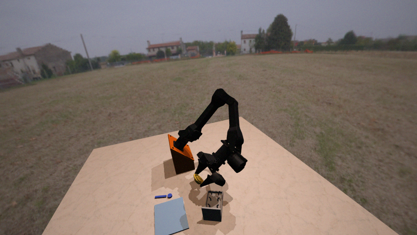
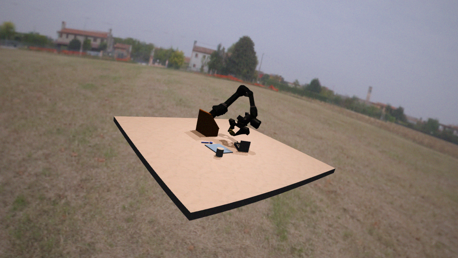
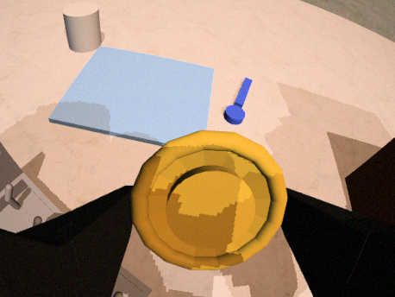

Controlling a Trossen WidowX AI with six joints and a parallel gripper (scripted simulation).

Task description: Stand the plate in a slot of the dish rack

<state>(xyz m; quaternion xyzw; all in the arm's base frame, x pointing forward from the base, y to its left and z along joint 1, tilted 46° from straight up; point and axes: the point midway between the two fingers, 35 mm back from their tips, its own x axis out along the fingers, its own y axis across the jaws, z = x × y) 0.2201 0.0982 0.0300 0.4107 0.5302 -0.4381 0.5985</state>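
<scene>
Right now the dish rack is 90 mm ahead of my gripper tip, 60 mm below it and 50 mm to the left of it. Round my gripper tip: blue spoon: 160 mm to the right, 80 mm below, 30 mm behind; yellow plate: 10 mm to the left; light blue mat: 140 mm to the right, 80 mm below, 80 mm ahead.
</scene>
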